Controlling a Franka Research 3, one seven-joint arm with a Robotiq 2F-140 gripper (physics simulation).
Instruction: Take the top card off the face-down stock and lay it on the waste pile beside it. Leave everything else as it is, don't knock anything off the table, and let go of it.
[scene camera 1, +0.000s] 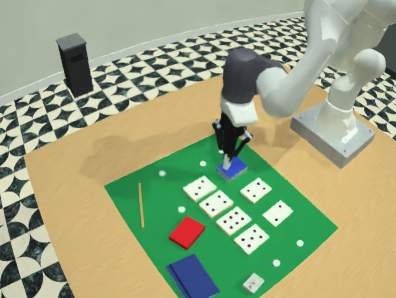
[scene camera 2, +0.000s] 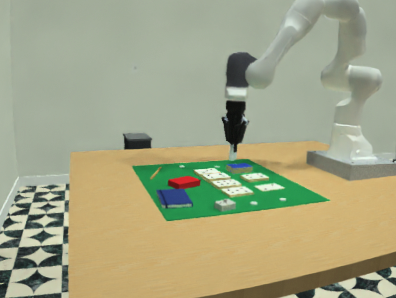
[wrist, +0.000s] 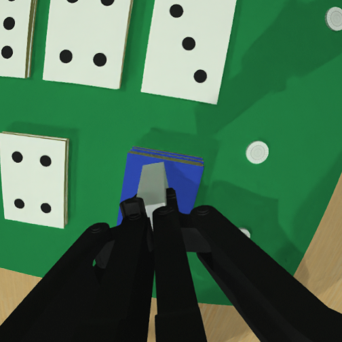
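Observation:
The face-down stock (scene camera 1: 238, 169) (scene camera 2: 243, 166) (wrist: 186, 186) is a small stack of blue-backed cards near the back corner of the green mat; its edges look slightly uneven in the wrist view. My gripper (scene camera 1: 227, 162) (scene camera 2: 233, 153) (wrist: 156, 180) is shut with nothing between its fingers. It points down, with its fingertips over the stock; whether they touch the top card I cannot tell. A face-up pile with four pips (scene camera 1: 256, 190) (scene camera 2: 255, 177) (wrist: 33, 182) lies beside the stock, apart from it. The fingers hide the near part of the stock in the wrist view.
A row of face-up piles includes a three-pip card (scene camera 1: 194, 190) (wrist: 165, 60). A two-pip card (scene camera 1: 278, 216), red box (scene camera 1: 187, 232) (scene camera 2: 184, 182), blue book (scene camera 1: 192, 277) (scene camera 2: 175, 198), thin stick (scene camera 1: 141, 205), grey block (scene camera 1: 253, 283) and white discs (scene camera 1: 202, 163) (wrist: 257, 152) also lie on the mat.

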